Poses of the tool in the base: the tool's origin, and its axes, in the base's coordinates. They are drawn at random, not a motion.
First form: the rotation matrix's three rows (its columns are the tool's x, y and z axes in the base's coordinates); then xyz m. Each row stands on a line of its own.
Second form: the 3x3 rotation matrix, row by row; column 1 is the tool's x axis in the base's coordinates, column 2 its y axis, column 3 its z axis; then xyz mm. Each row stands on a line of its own. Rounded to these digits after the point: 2 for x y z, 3 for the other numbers.
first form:
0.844, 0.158, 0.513
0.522, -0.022, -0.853
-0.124, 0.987, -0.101
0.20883, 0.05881, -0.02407
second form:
0.844, 0.158, 0.513
0.522, -0.022, -0.853
-0.124, 0.987, -0.101
208.83, 58.81, -24.07

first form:
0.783, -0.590, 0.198
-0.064, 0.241, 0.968
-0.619, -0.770, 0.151
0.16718, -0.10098, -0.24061
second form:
0.783, -0.590, 0.198
-0.064, 0.241, 0.968
-0.619, -0.770, 0.151
167.18, -100.98, -240.61

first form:
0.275, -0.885, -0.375
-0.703, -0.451, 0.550
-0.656, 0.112, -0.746
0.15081, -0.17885, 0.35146
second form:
0.275, -0.885, -0.375
-0.703, -0.451, 0.550
-0.656, 0.112, -0.746
150.81, -178.85, 351.46

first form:
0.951, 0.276, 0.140
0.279, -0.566, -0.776
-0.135, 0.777, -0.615
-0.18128, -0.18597, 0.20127
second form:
0.951, 0.276, 0.140
0.279, -0.566, -0.776
-0.135, 0.777, -0.615
-181.28, -185.97, 201.27

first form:
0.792, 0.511, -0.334
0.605, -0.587, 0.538
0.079, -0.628, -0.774
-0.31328, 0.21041, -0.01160
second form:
0.792, 0.511, -0.334
0.605, -0.587, 0.538
0.079, -0.628, -0.774
-313.28, 210.41, -11.60

